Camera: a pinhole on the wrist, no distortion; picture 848 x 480 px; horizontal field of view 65.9 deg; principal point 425.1 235.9 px. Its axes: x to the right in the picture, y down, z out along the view. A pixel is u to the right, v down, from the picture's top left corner.
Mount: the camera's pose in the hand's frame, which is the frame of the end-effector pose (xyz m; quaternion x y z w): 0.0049 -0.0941 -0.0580 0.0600 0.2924 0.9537 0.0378
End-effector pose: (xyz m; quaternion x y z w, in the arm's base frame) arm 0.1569 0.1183 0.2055 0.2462 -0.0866 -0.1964 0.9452
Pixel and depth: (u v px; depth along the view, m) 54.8 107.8 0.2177
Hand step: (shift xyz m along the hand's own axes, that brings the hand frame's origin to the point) 0.1582 0.0483 0.0856
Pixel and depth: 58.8 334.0 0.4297
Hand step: 0.2994 0.0646 0.3091
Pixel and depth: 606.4 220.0 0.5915
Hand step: -0.0761 0.2625 0.4352
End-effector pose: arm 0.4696 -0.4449 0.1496 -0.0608 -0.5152 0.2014 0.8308
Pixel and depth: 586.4 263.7 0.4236
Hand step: -0.0413 0.1365 0.3099
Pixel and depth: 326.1 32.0 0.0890
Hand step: 0.0314 -0.0234 -0.0017
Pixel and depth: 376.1 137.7 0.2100
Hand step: 0.0503 0.0464 0.0954
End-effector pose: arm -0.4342 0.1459 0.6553 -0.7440 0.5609 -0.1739 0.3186
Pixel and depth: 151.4 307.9 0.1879
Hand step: 0.1076 -0.0157 0.1008
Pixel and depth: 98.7 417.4 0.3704
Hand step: 0.2346 0.0061 0.2871
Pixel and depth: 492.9 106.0 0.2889
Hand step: 0.0168 0.1163 0.1499
